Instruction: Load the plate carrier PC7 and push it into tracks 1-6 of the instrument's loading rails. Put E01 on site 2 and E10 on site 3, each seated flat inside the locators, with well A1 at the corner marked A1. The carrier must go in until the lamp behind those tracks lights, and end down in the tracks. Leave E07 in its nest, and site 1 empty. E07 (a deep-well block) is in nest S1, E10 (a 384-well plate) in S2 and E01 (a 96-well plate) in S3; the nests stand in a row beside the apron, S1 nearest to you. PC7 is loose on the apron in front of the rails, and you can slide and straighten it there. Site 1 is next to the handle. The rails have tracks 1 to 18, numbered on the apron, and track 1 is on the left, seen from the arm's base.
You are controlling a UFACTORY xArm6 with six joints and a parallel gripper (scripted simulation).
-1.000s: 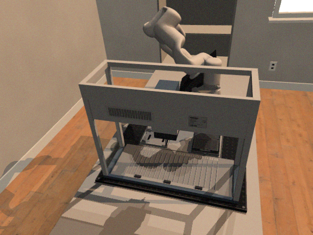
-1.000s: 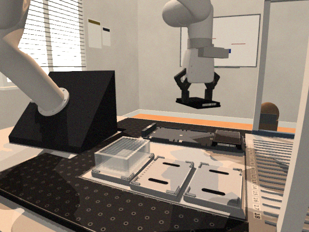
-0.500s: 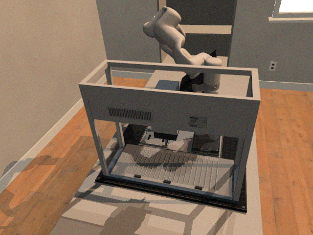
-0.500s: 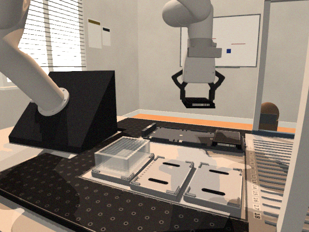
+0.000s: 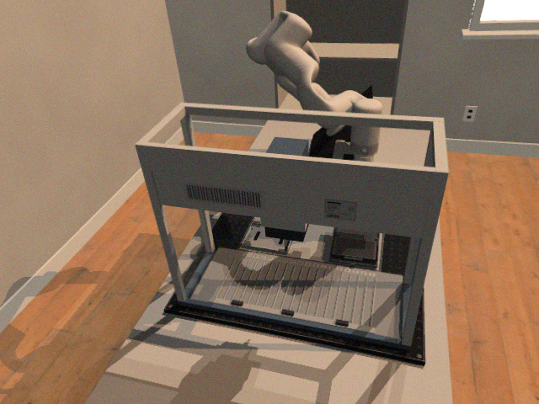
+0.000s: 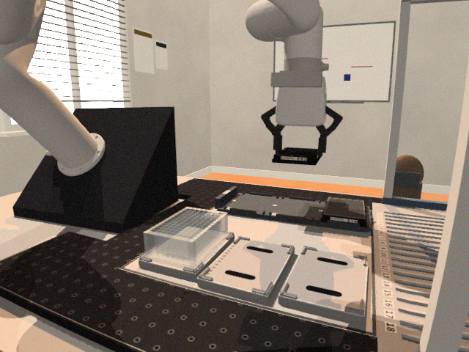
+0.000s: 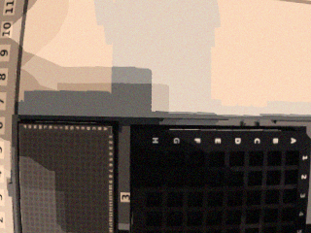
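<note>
Right now the carrier PC7 is 1 cm behind my hand and 12 cm below it. The rest, counted from my hand: E10: 10 cm ahead, 1 cm to the right, 12 cm below; then instrument frame post: 22 cm ahead, 12 cm to the left, 11 cm above; then 96-well plate E01: 1 cm below.
</note>
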